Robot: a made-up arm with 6 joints.
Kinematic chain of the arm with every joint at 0, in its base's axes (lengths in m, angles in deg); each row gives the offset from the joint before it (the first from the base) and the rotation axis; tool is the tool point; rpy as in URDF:
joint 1: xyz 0 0 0.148 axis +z
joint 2: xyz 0 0 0 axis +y
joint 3: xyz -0.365 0 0.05 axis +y
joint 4: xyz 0.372 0 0.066 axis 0.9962 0 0.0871
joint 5: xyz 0 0 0 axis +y
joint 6: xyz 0.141 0 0.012 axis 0.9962 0 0.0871
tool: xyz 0 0 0 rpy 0 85 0
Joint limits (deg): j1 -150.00..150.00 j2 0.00..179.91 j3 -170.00..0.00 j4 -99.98..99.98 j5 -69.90..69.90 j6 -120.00..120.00
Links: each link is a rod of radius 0.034 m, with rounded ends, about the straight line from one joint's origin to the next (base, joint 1, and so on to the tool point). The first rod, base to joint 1, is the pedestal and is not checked.
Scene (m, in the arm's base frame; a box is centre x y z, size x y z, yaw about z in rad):
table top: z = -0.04
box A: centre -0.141 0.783 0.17 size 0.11 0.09 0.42 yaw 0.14
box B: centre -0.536 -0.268 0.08 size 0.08 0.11 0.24 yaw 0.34
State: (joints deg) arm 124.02 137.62 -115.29 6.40 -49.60 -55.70
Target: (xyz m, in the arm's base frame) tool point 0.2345 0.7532 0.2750
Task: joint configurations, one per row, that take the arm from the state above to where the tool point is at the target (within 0.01 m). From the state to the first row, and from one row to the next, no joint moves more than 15 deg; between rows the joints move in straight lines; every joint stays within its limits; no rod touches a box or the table.
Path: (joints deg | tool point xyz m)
1: 114.20 125.27 -103.01 7.13 -59.75 -51.66 | -0.2834 0.6676 0.4317
2: 104.39 112.92 -90.74 7.85 -69.90 -47.63 | -0.1423 0.6275 0.4966
3: 89.51 126.13 -99.70 10.77 -61.07 -51.66 | 0.0293 0.7263 0.3948
4: 74.63 139.33 -108.66 13.68 -52.23 -55.70 | 0.2344 0.7532 0.2751

